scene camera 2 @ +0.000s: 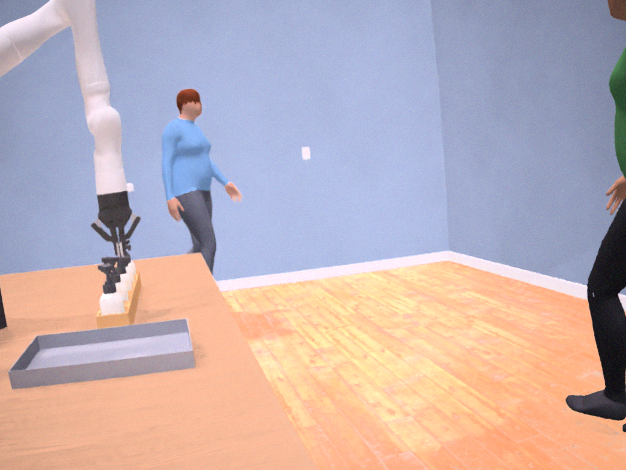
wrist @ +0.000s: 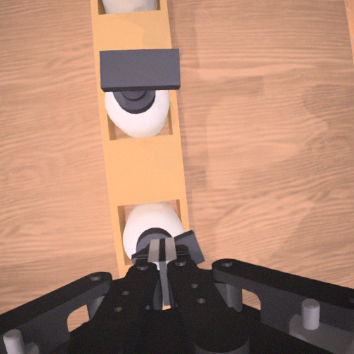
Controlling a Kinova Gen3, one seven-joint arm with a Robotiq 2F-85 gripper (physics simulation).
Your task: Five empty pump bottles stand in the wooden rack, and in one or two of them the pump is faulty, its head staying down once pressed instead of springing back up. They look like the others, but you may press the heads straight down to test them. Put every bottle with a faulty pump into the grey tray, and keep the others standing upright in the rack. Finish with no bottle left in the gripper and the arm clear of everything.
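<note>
The wooden rack holds a row of upright white bottles with dark pump heads. The nearest bottle stands at the rack's tray end. My gripper is shut and empty, pointing down at the far part of the row. In the wrist view its fingertips overlap the dark pump head of one bottle; whether they touch is unclear. Another bottle stands one slot away, its wide head across the rack. The grey tray shows no bottle inside.
The wooden table carries the rack and tray. A dark object shows at the left edge. A person in blue stands beyond the table, and a person in green shows partly at the right.
</note>
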